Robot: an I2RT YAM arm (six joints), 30 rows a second.
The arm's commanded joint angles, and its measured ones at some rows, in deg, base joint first. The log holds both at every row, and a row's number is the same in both.
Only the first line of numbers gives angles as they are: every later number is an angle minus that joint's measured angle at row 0.
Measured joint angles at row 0:
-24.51, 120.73, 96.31, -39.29, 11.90, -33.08
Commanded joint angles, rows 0 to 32:
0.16, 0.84, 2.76, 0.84, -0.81, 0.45
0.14, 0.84, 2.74, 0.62, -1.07, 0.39
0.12, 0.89, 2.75, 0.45, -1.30, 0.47
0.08, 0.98, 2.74, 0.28, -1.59, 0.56
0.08, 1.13, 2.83, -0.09, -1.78, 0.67
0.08, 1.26, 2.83, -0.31, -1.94, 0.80
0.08, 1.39, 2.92, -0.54, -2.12, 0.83
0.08, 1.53, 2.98, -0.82, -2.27, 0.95
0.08, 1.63, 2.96, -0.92, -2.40, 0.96
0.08, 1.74, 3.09, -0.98, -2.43, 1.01
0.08, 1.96, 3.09, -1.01, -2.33, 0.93
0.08, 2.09, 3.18, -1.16, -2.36, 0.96
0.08, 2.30, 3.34, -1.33, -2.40, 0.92
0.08, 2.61, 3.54, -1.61, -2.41, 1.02
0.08, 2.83, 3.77, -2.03, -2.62, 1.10
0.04, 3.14, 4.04, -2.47, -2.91, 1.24
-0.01, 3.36, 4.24, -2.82, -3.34, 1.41
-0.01, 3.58, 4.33, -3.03, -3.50, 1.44
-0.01, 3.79, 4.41, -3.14, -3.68, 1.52
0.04, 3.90, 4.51, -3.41, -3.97, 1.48
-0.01, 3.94, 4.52, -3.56, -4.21, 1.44
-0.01, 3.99, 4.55, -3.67, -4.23, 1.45
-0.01, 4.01, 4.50, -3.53, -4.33, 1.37
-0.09, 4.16, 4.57, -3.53, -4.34, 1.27
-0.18, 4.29, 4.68, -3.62, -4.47, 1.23
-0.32, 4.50, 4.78, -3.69, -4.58, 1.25
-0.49, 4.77, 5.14, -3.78, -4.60, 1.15
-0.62, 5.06, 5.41, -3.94, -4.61, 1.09
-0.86, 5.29, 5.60, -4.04, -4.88, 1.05
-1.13, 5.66, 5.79, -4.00, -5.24, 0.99
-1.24, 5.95, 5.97, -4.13, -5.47, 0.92
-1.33, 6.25, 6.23, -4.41, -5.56, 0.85
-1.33, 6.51, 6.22, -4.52, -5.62, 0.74
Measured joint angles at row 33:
-0.46, 3.01, 4.55, -5.00, -3.93, 0.28
